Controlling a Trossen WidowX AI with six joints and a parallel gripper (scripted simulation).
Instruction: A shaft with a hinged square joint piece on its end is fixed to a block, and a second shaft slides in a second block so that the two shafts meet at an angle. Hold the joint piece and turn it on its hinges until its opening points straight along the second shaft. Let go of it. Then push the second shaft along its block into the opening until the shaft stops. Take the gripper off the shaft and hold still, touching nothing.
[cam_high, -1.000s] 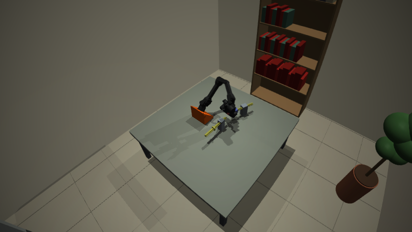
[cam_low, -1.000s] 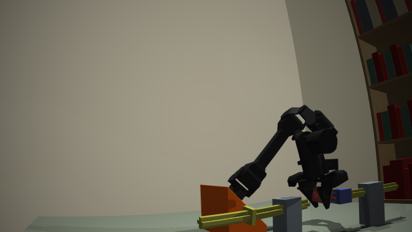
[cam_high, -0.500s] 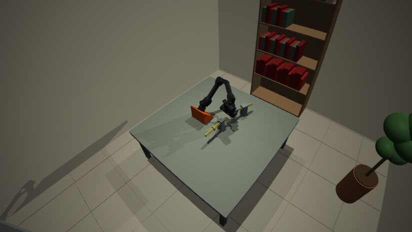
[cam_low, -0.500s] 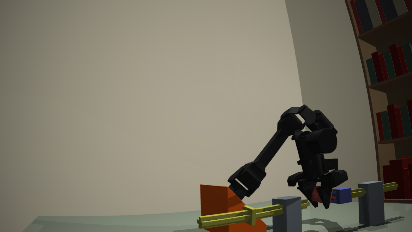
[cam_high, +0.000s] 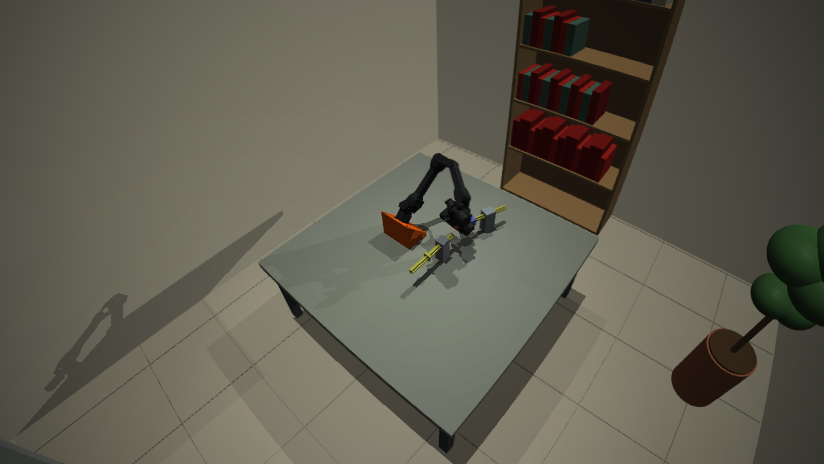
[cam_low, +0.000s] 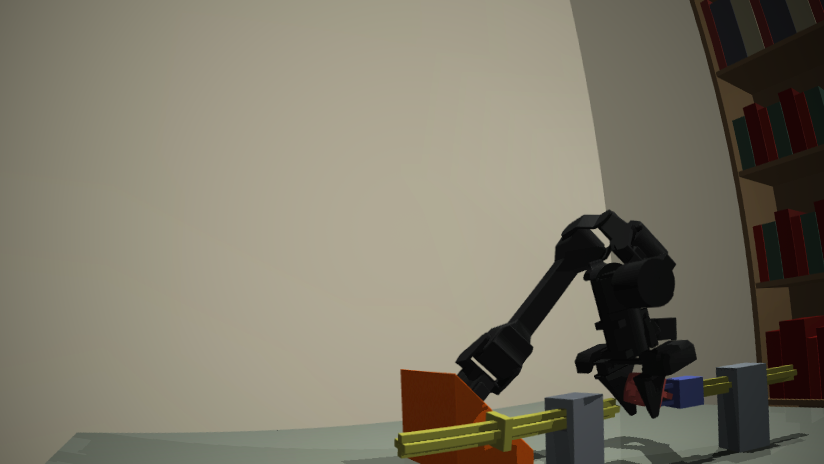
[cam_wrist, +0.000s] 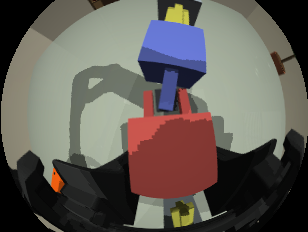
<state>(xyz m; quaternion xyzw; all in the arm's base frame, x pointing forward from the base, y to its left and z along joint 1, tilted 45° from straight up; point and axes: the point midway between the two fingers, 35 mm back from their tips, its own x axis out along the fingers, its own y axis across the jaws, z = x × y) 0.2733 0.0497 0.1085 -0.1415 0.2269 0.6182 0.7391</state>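
The red joint piece lies 10 mm to the left of my gripper tip and 30 mm above it.
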